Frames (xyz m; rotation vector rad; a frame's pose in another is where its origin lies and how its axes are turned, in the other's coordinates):
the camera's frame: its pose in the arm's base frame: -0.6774 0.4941 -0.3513 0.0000 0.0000 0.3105
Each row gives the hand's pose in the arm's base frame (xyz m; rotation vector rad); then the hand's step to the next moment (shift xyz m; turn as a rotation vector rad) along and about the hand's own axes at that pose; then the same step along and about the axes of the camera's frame.
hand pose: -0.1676 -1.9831 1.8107 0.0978 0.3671 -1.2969
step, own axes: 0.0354 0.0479 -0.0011 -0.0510 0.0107 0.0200
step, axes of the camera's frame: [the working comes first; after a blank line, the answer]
step, axes of the arm's base frame: 0.0532 -0.0191 -0.0187 0.0031 0.0444 0.0336

0.0448 -0.0345 -0.0187 0.0165 0.0414 0.0336
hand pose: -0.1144 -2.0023 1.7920 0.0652 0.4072 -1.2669
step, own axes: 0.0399 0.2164 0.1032 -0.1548 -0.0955 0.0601
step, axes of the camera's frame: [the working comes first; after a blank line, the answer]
step, axes of the arm's base frame: 0.2389 0.0023 0.0446 -0.1105 0.0957 0.1238

0.2282 -0.0708 0.0446 -0.0759 0.1249 0.1238
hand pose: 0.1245 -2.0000 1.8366 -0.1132 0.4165 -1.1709
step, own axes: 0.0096 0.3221 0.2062 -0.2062 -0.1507 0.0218
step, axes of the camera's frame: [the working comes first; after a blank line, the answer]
step, axes of the arm's base frame: 0.3603 0.0916 0.0903 -0.1894 0.1257 0.1185

0.3711 -0.0229 0.0903 -0.1419 0.1775 0.1185
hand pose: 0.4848 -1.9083 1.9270 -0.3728 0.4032 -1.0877
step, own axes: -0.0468 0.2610 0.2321 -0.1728 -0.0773 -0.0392
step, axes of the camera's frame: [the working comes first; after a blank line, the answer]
step, axes of the arm's base frame: 0.2960 0.1728 0.0819 -0.1491 0.1203 0.0259

0.3346 0.0742 0.0819 -0.1052 0.1601 0.0259
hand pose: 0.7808 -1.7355 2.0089 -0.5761 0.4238 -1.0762
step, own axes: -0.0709 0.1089 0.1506 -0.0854 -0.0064 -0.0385
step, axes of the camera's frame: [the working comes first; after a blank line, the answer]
step, axes of the arm's base frame: 0.1340 0.1375 0.0522 -0.0627 0.0663 -0.0220

0.1696 0.0900 0.0522 -0.0395 0.0823 -0.0220
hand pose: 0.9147 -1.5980 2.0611 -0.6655 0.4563 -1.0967
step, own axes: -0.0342 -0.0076 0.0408 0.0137 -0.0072 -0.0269
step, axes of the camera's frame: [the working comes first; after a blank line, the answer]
step, axes of the arm's base frame: 0.0075 0.0399 0.0352 -0.0165 -0.0218 -0.0147

0.0194 0.0357 0.0352 -0.0224 -0.0157 -0.0147
